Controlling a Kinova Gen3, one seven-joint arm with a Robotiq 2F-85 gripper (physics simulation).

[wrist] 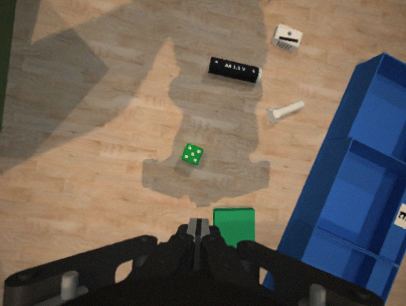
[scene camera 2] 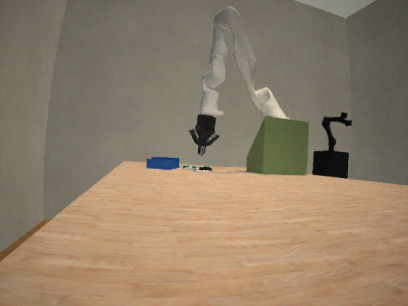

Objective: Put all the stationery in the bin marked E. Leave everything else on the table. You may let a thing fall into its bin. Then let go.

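Places are measured from the arm's base along level axes (x ahead, y left, z up), in centimetres.
Pixels of known places: gripper, fingertip midpoint: (wrist: 198, 232) (scene camera 2: 200, 155); arm's base at its link origin: (scene camera 2: 285, 137).
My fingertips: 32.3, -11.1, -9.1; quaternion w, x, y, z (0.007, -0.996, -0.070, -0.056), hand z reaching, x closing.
Note:
For each thing: its middle in the pictures, then the offset to it from my fingertips, as dx, dy, dz. Level surfaces: height alone.
- flat green block at the middle of its body: (wrist: 233, 236) +4.1, -1.5, -5.1
- small whitish block with a dark slot, body centre: (wrist: 286, 38) +5.7, +18.3, -5.0
- blue divided bin at the middle of its body: (wrist: 358, 197) (scene camera 2: 164, 162) +14.7, +4.4, -3.6
- white label with dark marks, body centre: (wrist: 403, 216) +17.9, +3.6, -2.1
- black AA battery at the middle of its body: (wrist: 235, 70) (scene camera 2: 204, 169) +1.3, +14.1, -4.9
- pale bolt at the middle of its body: (wrist: 286, 110) +7.0, +11.4, -5.1
- green die at the middle of its body: (wrist: 192, 154) -1.3, +5.5, -4.8
- table at its surface level: dz -5.6
My gripper (scene camera 2: 201, 152) (wrist: 198, 232) is shut with nothing between its fingers, above the table. A flat green block (wrist: 234, 226) lies below and just right of the fingertips in the wrist view, partly hidden by the gripper. A small whitish block with a dark slot (wrist: 287, 36), like a pencil sharpener, lies at the upper right. The blue divided bin (scene camera 2: 162, 163) (wrist: 312, 200) stands at the wrist view's right. A white label with dark marks (wrist: 402, 216) is cut off at the edge; its letter cannot be read.
A black AA battery (wrist: 234, 70) (scene camera 2: 205, 169), a pale bolt (wrist: 286, 111) and a green die (wrist: 192, 154) lie on the table (scene camera 2: 215, 240). A large green box (scene camera 2: 285, 146) stands right of the gripper in the scene view, with a small black arm (scene camera 2: 330, 132) on a black block (scene camera 2: 330, 164) beyond.

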